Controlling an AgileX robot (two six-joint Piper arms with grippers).
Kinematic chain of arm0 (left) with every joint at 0, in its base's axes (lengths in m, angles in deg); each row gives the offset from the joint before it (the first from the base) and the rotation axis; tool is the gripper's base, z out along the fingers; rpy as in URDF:
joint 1: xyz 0 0 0.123 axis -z
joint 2: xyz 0 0 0 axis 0.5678 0.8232 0
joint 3: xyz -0.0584 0.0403 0.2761 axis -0.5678 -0.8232 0
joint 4: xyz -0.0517 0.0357 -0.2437 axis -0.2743 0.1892 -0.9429
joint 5: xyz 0 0 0 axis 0.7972 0.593 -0.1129
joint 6: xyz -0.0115 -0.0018 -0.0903 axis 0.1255 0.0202 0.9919
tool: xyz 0 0 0 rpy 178.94 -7.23 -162.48
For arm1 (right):
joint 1: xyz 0 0 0.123 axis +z
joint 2: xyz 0 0 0 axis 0.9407 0.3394 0
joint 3: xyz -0.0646 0.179 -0.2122 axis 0.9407 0.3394 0
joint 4: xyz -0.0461 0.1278 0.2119 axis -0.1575 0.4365 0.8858
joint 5: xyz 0 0 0 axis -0.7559 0.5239 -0.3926
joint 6: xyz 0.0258 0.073 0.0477 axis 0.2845 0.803 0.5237
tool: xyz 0 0 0 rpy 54.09 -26.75 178.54
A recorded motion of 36 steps. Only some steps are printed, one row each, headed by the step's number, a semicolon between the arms.
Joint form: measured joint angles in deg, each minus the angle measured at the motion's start. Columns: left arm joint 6, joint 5, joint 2, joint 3, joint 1, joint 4; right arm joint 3, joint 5, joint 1, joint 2, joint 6, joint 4.
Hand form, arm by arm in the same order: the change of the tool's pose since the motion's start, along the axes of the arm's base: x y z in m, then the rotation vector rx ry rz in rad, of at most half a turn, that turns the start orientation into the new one. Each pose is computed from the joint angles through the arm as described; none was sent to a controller.
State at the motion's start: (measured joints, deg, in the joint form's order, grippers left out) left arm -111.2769 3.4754 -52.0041 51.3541 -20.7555 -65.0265; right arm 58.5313 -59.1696 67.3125 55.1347 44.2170 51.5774
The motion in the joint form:
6: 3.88 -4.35 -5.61 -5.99 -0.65 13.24; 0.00 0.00 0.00 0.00 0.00 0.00
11: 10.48 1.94 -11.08 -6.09 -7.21 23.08; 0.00 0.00 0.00 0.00 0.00 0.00
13: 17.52 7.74 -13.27 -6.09 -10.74 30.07; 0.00 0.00 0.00 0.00 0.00 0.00
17: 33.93 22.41 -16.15 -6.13 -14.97 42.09; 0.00 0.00 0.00 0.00 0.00 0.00
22: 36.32 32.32 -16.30 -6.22 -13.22 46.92; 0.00 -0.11 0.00 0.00 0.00 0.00
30: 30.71 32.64 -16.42 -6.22 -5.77 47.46; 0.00 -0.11 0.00 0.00 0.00 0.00
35: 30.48 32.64 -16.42 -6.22 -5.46 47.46; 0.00 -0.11 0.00 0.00 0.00 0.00
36: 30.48 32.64 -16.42 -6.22 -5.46 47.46; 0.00 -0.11 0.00 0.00 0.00 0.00
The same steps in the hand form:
6: -0.0102 0.0036 -0.0199 0.1487 -0.1003 0.0278; 0.0000 0.0000 0.0000 0.0000 0.0000 0.0000
11: -0.0181 0.0051 -0.0214 0.2024 -0.1150 0.0646; 0.0000 0.0000 0.0000 0.0000 0.0000 0.0000
13: -0.0207 0.0050 -0.0273 0.2091 -0.0610 0.0746; 0.0000 0.0000 0.0000 0.0000 0.0000 0.0000
17: -0.0249 0.0069 -0.0476 0.1440 0.1505 0.1020; 0.0000 0.0000 0.0000 0.0000 0.0000 0.0000
22: -0.0282 0.0071 -0.0634 0.1965 0.3189 0.0746; 0.0000 0.0000 -0.0002 0.0001 0.0019 -0.0002
30: -0.0288 0.0006 -0.0638 0.3231 0.2957 -0.0645; 0.0000 0.0000 -0.0002 0.0001 0.0019 -0.0002
35: -0.0289 0.0003 -0.0638 0.3279 0.2943 -0.0703; 0.0000 0.0000 -0.0002 0.0001 0.0019 -0.0002
36: -0.0289 0.0003 -0.0638 0.3279 0.2943 -0.0703; 0.0000 0.0000 -0.0002 0.0001 0.0019 -0.0002

